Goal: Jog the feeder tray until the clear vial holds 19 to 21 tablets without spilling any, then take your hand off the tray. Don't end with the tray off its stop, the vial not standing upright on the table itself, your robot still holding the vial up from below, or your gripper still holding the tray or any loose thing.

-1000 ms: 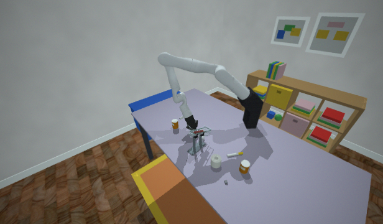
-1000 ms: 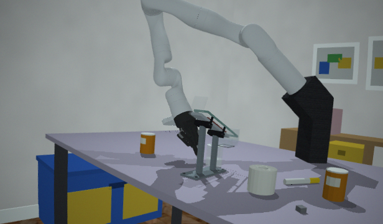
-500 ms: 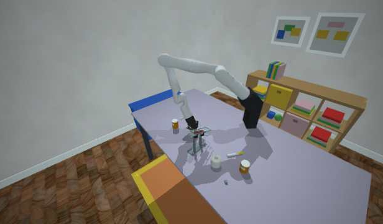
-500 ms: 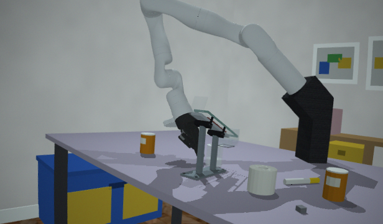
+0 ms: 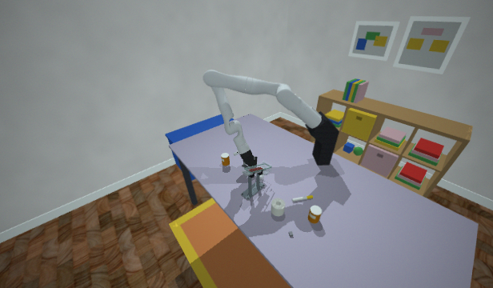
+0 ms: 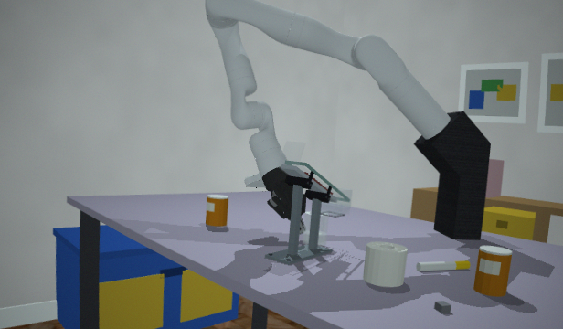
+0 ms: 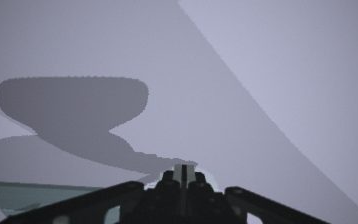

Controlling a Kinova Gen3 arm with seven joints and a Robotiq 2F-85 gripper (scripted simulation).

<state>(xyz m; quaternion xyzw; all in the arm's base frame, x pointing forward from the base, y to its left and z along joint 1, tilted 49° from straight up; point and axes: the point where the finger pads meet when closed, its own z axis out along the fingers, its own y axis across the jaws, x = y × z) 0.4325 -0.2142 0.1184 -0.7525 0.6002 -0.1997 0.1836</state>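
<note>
The feeder tray lies 13 cm above my hand, 11 cm ahead of it and 7 cm to the left of it. The rest, counted from my hand: white-and-yellow marker (35 cm to the left, 3 cm below, 1 cm ahead); then white roll (25 cm to the left, 17 cm ahead); then clear vial (4 cm to the left, 1 cm above).
</note>
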